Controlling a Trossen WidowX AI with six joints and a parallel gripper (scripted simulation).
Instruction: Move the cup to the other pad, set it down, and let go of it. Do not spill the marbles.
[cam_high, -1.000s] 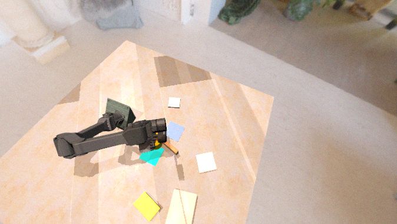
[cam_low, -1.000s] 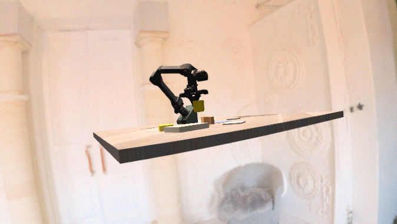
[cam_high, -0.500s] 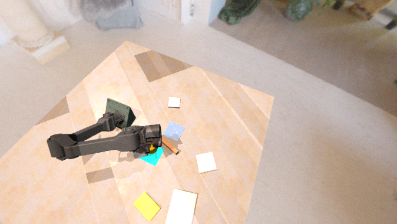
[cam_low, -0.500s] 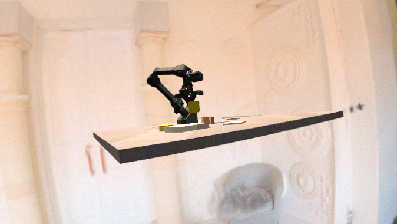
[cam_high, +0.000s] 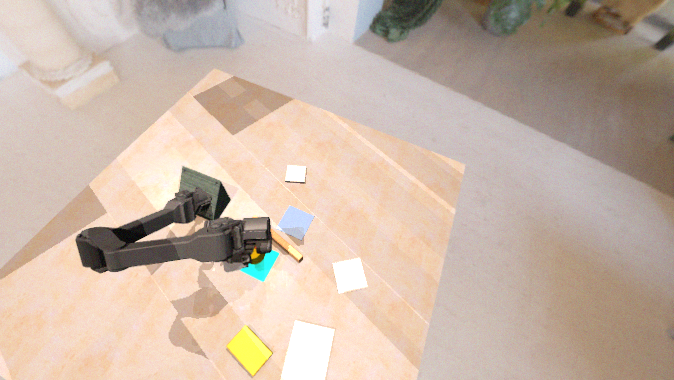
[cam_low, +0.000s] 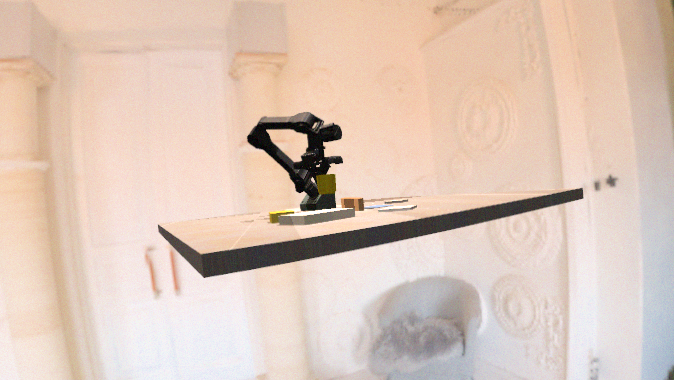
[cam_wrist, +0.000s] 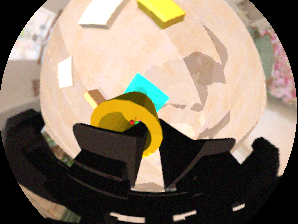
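Now: gripper tip 110 mm above the cyan pad, 20 mm to the right of it and 20 mm short of it. Round my gripper tip: wooden bar: 110 mm to the left, 90 mm below, 40 mm ahead; pale blue pad: 200 mm to the left, 110 mm below, 50 mm ahead; cup: 20 mm to the left, 20 mm ahead.
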